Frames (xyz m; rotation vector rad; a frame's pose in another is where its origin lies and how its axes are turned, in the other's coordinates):
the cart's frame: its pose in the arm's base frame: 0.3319 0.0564 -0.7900 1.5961 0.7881 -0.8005
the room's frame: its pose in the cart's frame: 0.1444 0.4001 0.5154 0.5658 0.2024 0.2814
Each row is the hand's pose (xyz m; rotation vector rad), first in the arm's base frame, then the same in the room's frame.
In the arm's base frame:
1: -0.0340 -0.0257 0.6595 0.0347 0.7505 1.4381
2: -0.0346 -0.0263 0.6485 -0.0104 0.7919 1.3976
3: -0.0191 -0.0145 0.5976 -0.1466 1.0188 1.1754
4: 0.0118 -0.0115 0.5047 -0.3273 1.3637 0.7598
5: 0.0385 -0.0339 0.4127 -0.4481 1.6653 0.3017
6: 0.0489 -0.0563 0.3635 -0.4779 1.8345 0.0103
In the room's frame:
1: -1.3776 0.0486 -0.9536 -2.3202 1.6108 0.3539
2: -1.3715 0.0430 -0.9464 -2.3717 1.5765 0.2832
3: -1.3271 0.0163 -0.9295 -2.5089 1.3862 -0.1007
4: -1.2464 -0.0186 -0.8863 -2.5752 1.0053 -0.7327
5: -1.1729 -0.0378 -0.8238 -2.4422 0.5867 -1.3077
6: -1.1380 -0.0430 -0.7816 -2.2607 0.3429 -1.6109

